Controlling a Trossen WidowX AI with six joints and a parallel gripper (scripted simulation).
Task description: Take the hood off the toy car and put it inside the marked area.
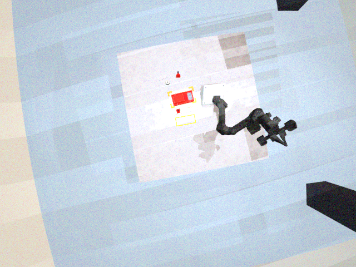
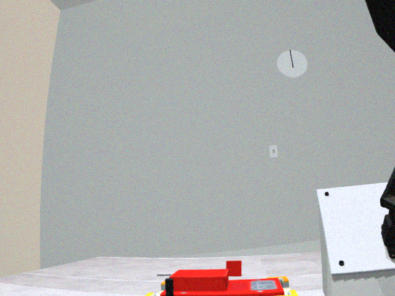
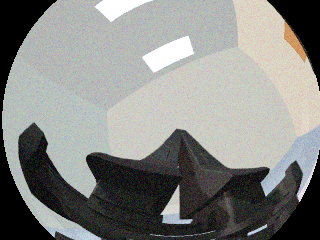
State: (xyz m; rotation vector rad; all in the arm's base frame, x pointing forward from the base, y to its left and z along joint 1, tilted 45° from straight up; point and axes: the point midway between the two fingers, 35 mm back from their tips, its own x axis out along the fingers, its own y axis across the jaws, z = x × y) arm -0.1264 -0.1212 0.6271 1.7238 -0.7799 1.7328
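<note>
Now: gripper tip 600 mm above the hood, 480 mm short of it and 420 mm to the left of it. Round my gripper tip: wheel part 630 mm below, 600 mm to the right, 570 mm ahead.
</note>
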